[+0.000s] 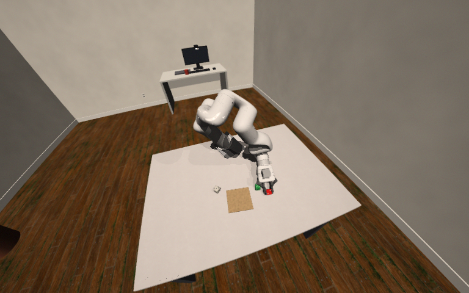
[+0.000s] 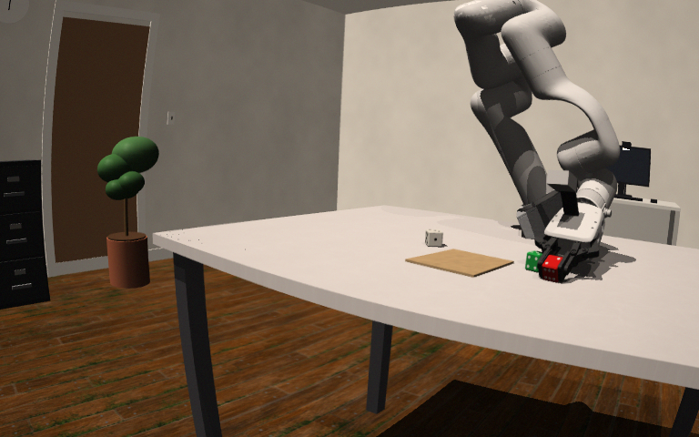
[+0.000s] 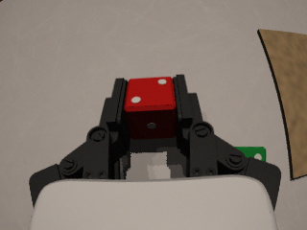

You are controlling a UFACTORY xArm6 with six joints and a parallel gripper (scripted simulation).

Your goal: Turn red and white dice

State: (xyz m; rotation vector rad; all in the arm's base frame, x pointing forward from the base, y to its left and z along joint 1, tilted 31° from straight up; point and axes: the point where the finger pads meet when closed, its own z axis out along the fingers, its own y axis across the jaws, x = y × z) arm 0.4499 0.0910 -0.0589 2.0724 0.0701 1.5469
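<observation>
My gripper is now right at the red die. The rest, counted from my hand: green die: 50 mm behind, 40 mm to the right, 10 mm below; white die: 280 mm to the right, 140 mm behind, 10 mm below; tan mat: 180 mm to the right, 30 mm behind, 20 mm below.
</observation>
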